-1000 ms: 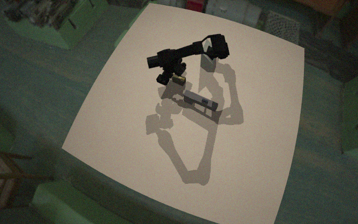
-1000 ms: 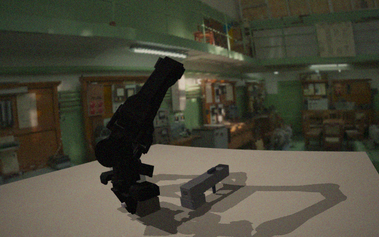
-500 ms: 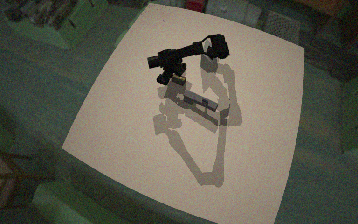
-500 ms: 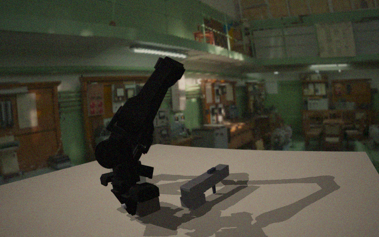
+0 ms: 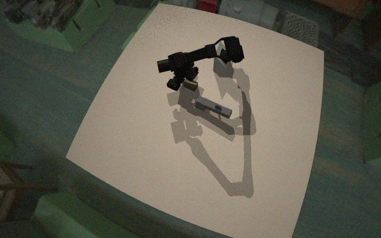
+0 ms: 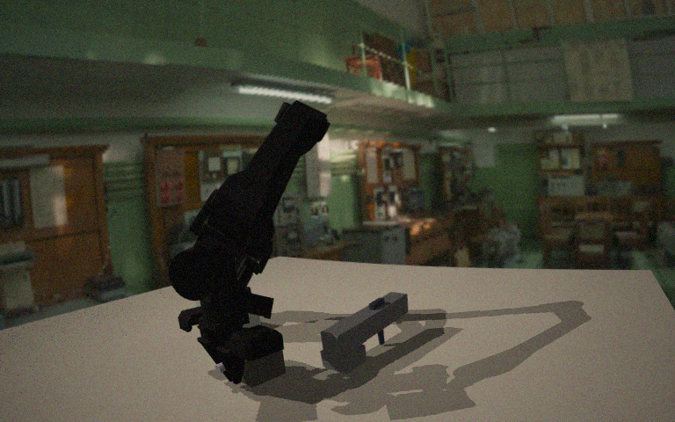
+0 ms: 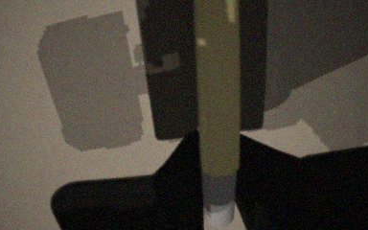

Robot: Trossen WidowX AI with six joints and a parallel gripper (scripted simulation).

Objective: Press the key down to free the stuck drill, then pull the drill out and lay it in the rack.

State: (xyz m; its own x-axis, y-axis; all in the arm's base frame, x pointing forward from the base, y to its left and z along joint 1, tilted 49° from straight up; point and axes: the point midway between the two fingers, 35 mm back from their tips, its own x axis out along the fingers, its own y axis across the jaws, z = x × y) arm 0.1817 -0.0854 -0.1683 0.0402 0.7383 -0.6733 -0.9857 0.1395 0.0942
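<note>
The drill lies 1 cm ahead of my gripper tip, 4 cm to the left of it and 4 cm above it. Round my gripper tip: dark rack 1 cm ahead, 5 cm to the left, 1 cm above; blue key 11 cm ahead, 23 cm to the left, 5 cm above; grey holder block 11 cm ahead, 20 cm to the left, 4 cm above.
</note>
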